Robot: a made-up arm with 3 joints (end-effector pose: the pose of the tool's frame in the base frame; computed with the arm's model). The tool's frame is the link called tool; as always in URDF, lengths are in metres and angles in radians.
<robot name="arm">
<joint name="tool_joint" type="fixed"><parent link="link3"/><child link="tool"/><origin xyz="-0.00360 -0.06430 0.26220" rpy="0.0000 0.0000 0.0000"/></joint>
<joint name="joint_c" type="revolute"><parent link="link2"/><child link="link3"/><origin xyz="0.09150 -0.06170 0.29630" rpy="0.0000 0.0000 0.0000"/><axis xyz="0 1 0"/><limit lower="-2.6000" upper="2.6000"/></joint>
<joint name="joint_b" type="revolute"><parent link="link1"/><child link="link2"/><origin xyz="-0.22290 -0.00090 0.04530" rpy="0.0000 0.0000 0.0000"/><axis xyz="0 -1 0"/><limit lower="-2.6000" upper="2.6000"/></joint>
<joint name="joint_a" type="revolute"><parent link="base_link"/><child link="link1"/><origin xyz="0.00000 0.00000 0.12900" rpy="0.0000 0.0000 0.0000"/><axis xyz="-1 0 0"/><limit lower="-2.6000" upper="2.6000"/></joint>
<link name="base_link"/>
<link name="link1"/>
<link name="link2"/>
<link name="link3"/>
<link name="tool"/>
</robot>
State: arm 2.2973 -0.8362 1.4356
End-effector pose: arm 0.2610 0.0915 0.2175 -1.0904 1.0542 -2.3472
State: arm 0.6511 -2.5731 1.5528
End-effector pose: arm -0.3569 -0.3444 -0.1137 -0.3741 -2.0668 0.6977
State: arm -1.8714 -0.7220 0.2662
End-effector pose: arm 0.2586 -0.3010 -0.0972 1.6975 0.6739 0.9144
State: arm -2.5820 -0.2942 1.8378
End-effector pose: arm 0.1745 0.0195 -0.0789 1.3478 0.7009 2.4393
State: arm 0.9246 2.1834 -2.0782
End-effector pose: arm -0.2804 -0.2051 0.1332 -0.5792 1.8538 -0.9238
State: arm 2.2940 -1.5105 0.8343
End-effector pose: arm 0.2684 -0.0726 0.3624 -1.0106 1.0831 -2.4009
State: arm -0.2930 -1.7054 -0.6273
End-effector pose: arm 0.2878 -0.1336 0.1326 0.2640 1.0701 0.1579
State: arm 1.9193 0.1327 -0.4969
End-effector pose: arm -0.3287 0.5705 0.0567 -1.8467 -0.4213 0.6014
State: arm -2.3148 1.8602 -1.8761
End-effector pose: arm -0.3831 0.2086 0.1485 0.7851 1.1238 2.5619
